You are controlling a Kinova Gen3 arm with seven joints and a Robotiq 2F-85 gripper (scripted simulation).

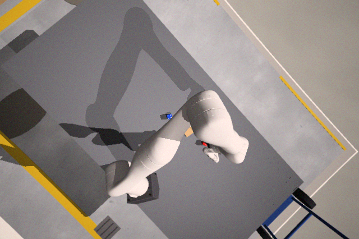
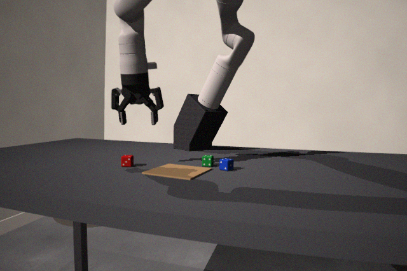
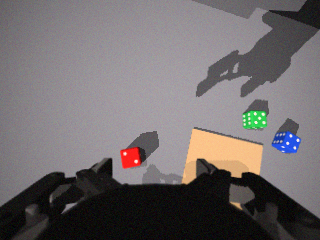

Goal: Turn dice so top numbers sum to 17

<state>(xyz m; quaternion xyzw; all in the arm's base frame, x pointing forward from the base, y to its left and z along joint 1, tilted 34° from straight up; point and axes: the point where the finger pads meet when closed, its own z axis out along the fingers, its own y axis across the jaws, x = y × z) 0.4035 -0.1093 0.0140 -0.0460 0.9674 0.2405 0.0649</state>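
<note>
The red die lies 11 cm below my hand and 4 cm to the right of it. Also, from my hand: green die 18 cm to the left, 11 cm below, 10 cm behind; then tan mat 13 cm to the left, 13 cm below, 1 cm ahead; then blue die 24 cm to the left, 11 cm below, 6 cm behind.
</note>
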